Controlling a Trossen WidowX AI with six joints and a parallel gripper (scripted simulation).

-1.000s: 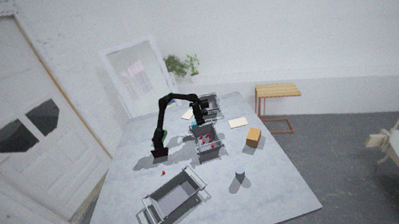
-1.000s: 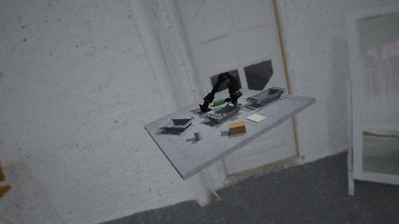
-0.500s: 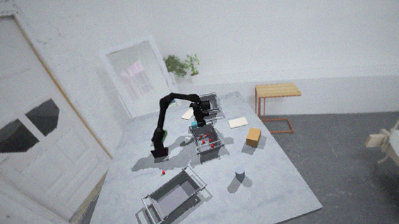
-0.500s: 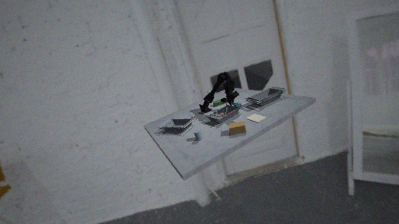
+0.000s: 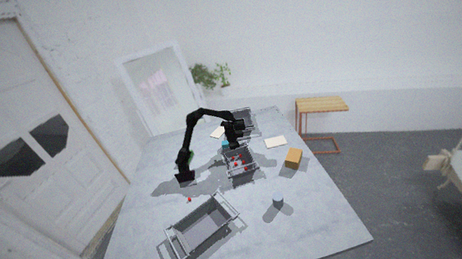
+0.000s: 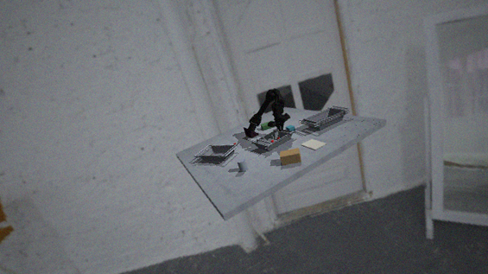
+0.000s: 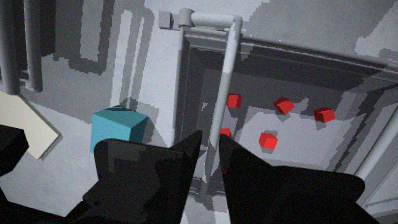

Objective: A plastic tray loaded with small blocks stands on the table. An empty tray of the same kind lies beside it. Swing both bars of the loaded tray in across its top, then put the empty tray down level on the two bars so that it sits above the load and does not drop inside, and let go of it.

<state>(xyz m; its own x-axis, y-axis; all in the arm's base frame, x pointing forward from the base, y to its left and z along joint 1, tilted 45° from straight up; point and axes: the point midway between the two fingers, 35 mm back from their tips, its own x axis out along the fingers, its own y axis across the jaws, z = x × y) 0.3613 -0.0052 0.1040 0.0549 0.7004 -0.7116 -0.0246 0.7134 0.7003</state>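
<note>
The grey tray is 27 cm behind my gripper tip, 46 cm to the right of it and 2 cm below it. From my gripper tip the other things lie so: green block 36 cm behind, 12 cm to the left, 5 cm below; orange box 34 cm ahead, 21 cm to the right, 4 cm below; teal block 5 cm behind, 12 cm to the left, 5 cm below.
</note>
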